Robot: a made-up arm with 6 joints.
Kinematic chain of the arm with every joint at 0, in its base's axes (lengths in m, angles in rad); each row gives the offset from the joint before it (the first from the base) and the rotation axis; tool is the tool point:
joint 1: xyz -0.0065 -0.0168 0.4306 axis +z
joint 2: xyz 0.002 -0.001 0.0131 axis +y
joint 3: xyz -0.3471 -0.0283 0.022 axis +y
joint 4: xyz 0.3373 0.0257 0.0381 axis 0.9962 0 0.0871
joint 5: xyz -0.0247 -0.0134 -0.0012 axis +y
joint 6: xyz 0.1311 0.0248 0.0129 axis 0.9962 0 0.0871
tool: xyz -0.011 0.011 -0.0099
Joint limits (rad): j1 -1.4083..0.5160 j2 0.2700..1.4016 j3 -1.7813..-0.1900 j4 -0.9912..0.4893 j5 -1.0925..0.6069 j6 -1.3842..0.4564
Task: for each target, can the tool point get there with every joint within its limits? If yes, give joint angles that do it. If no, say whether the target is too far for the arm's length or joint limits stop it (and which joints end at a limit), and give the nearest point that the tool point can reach.
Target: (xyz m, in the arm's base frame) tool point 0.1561 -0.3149 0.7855
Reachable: yes | joints -1.1011 1.2427 -1.0339 -0.0940 -0.5273 -1.0646
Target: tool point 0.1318 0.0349 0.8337
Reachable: yes | joints 0.1009 0.6837 -0.8496 -0.5079 -0.5723 -0.5627
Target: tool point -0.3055 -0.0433 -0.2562
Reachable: no: joint limits stop it (at a limit: joint 1, joint 2, joint 3, joint 5) | nearest point -0.0350 -0.1174 0.3954 | short by 0.709 m
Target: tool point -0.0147 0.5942 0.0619
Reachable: no: joint limits stop it (at a limit: joint 1, joint 2, joint 3, joint 4, joint 6) | nearest point 0.1014 0.1343 0.4392 | short by 0.606 m
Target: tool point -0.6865 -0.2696 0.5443
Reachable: no: joint limits stop it (at a limit: joint 2, joint 3, joint 5, joint 6) | nearest point -0.4330 -0.1754 0.9254 | short by 0.467 m
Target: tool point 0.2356 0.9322 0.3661
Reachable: no: too far | nearest point 0.2124 0.2098 0.5896 | short by 0.757 m
